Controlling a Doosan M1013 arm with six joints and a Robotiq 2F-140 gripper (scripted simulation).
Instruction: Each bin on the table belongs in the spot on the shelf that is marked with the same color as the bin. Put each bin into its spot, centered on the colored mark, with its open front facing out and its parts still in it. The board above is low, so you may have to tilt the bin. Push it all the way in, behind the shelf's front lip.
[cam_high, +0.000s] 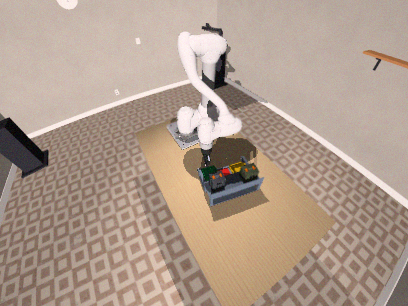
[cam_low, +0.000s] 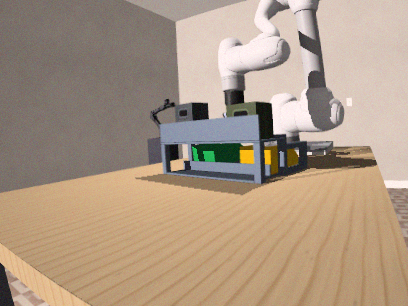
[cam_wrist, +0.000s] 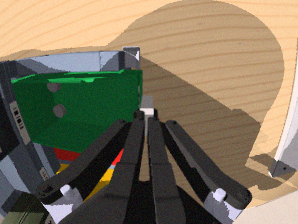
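My hand is 9 cm short of the green bin, 3 cm to the left of it and 1 cm above it. From my hand the other things lie so: dark box (21 cm ahead, 10 cm above, 7 cm to the right); then yellow bin (19 cm ahead, 18 cm to the left, 2 cm below).
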